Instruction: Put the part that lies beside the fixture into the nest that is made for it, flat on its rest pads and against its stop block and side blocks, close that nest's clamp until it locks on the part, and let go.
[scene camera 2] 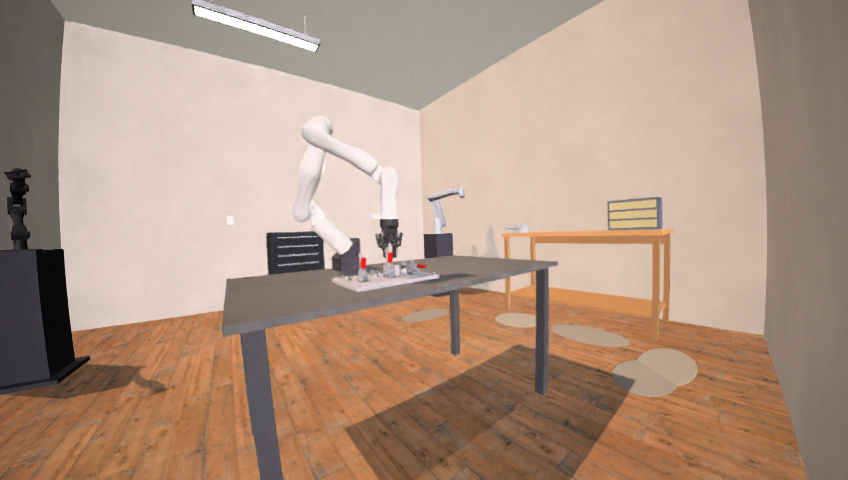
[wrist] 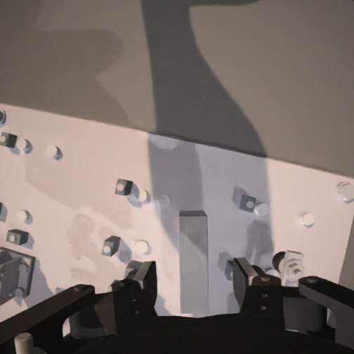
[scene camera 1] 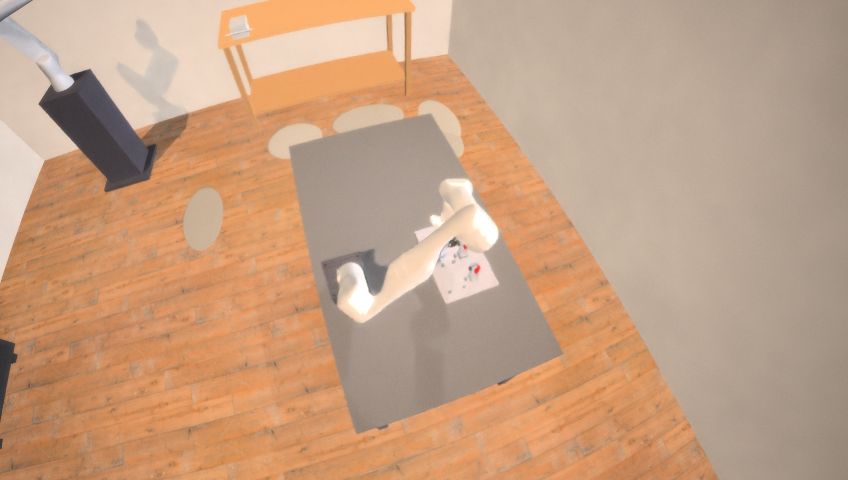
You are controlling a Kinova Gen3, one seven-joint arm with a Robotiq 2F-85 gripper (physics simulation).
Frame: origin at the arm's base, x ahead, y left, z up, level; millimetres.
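Seen in the pictures: arm's base, link origin: (scene camera 2: 345, 248) (scene camera 1: 350, 274).
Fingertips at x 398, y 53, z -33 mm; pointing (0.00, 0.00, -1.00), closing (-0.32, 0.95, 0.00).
Offsets run from my fingertips to a thing's top centre. "pt": to the spot under its first point. Level surfaces: height alone.
The part, a plain grey bar (wrist: 193, 260), lies on the pale fixture plate (wrist: 75, 175) (scene camera 2: 357, 287) (scene camera 1: 484, 279) between two groups of blocks and pads, its long side in line with the fingers. My gripper (wrist: 194, 275) (scene camera 2: 389, 252) is partly open above it, one finger on each side of the bar with a gap. Dark blocks (wrist: 123, 187) (wrist: 111, 246) and round pads (wrist: 142, 246) stand left of the bar; another block (wrist: 247, 203) and pad (wrist: 307, 219) stand right. In scene camera 2, two red clamp handles @(74 mm ahead, 147 mm right, 14 mm up) (scene camera 2: 363, 262) @(68 mm ahead, 37 mm right, 24 mm up) (scene camera 2: 390, 256) stand upright and a third @(pt 119 mm ahead, 69 mm left, 27 mm down) (scene camera 2: 421, 265) lies low.
In the wrist view, a clamp tip (wrist: 292, 267) is low right of my fingers, and a clamp bracket (wrist: 15, 275) stands at the left edge. The plate rests on the grey table @(82 mm down) (scene camera 1: 368, 178) (scene camera 2: 285, 300). The arm hides part of the plate in scene camera 1.
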